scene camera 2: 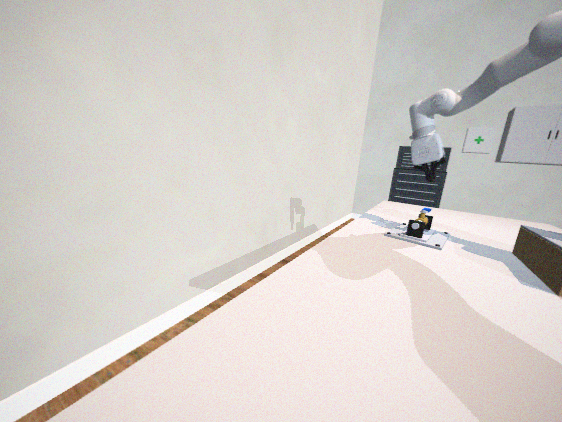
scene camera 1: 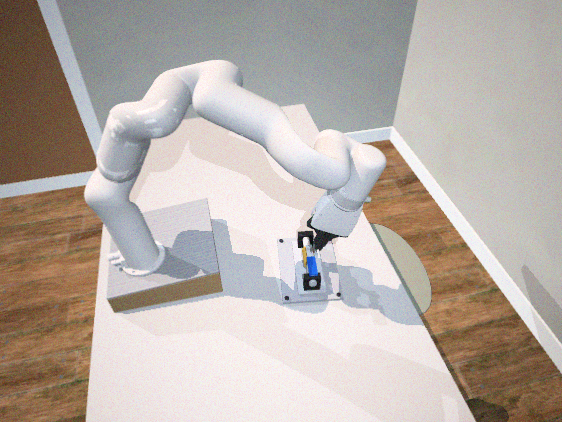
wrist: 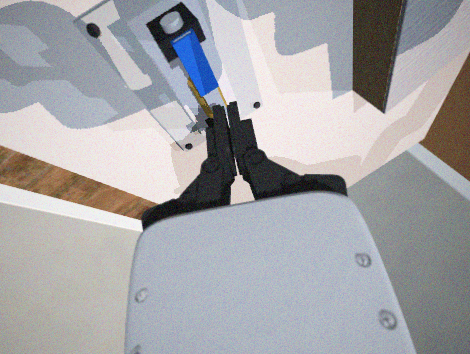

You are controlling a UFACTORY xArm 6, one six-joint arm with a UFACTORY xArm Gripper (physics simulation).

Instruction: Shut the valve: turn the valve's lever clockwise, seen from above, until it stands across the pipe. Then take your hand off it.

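Observation:
The valve's blue lever [scene camera 1: 312, 266] [scene camera 2: 426, 210] [wrist: 196, 62] sits above the brass valve body [scene camera 1: 304, 257] [scene camera 2: 424, 219] [wrist: 199, 97]. Its grip points toward the front black pipe support [scene camera 1: 306, 286] [scene camera 2: 410, 229] [wrist: 159, 39], so the lever stands roughly along the pipe, not across it. The valve is mounted on a pale base plate [scene camera 1: 288, 282] [scene camera 2: 425, 241] [wrist: 248, 90]. My gripper [scene camera 1: 316, 249] [scene camera 2: 431, 179] [wrist: 228, 119] is shut and empty. It hangs above the valve with a visible gap in the second scene view. In the wrist view the fingertips overlap the far part of the valve.
A grey-topped block [scene camera 1: 167, 240] [scene camera 2: 537, 257] [wrist: 377, 55] carries the arm's base, to the left of the valve in the first scene view. The table [scene camera 1: 210, 370] [scene camera 2: 320, 340] has its right edge beyond the plate. A dark drawer cabinet [scene camera 2: 417, 187] stands behind the table.

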